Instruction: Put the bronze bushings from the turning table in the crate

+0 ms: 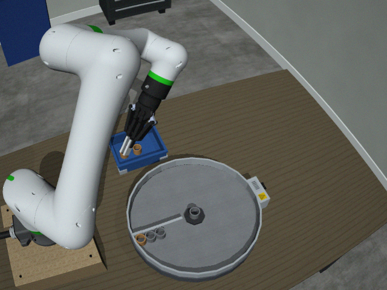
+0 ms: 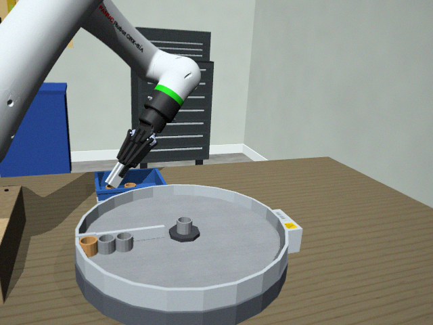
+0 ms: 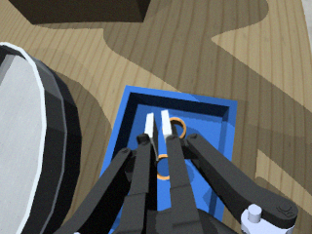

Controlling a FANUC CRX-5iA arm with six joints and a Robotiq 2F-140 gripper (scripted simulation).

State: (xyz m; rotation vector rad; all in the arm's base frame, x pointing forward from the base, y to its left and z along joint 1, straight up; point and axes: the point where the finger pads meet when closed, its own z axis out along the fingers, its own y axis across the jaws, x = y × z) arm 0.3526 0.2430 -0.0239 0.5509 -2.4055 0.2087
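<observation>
Now: hand 30 mm short of the crate, 10 mm to the right of it and 40 mm above it. The rest, counted from my hand: grey turning table: 120 mm ahead, 330 mm to the right, 10 mm below.
</observation>
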